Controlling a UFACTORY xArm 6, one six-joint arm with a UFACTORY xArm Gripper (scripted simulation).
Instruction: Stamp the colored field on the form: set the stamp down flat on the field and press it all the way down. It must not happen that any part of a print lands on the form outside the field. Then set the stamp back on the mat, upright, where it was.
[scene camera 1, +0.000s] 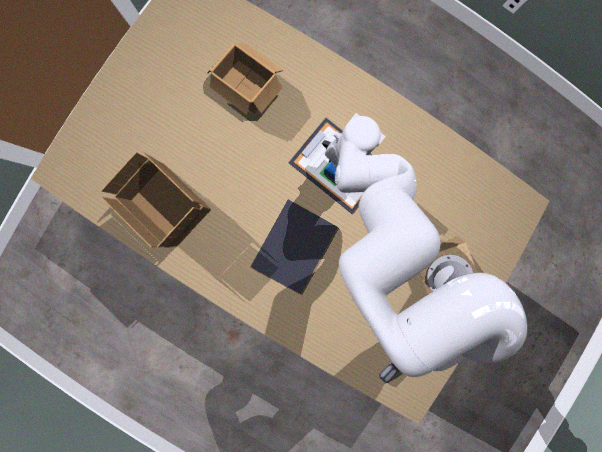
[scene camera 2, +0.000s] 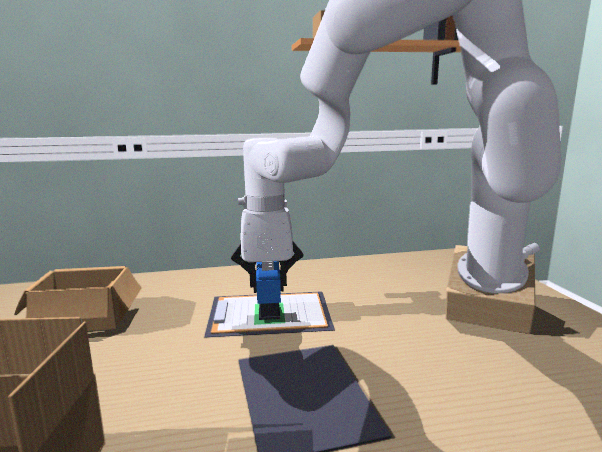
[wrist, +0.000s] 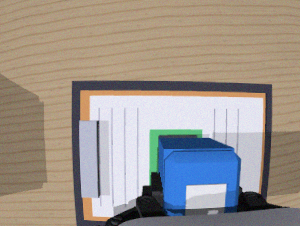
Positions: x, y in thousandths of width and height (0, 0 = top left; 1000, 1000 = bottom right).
In view: the gripper (scene camera 2: 446, 640), a blue stamp (scene camera 2: 446, 632), a dark mat (scene camera 2: 517, 868) and a clipboard with form (scene camera 1: 516, 355).
The blue stamp shows as well in the wrist view (wrist: 658, 772). The gripper shows as well in the wrist view (wrist: 618, 830). The dark mat also shows in scene camera 1 (scene camera 1: 493, 537).
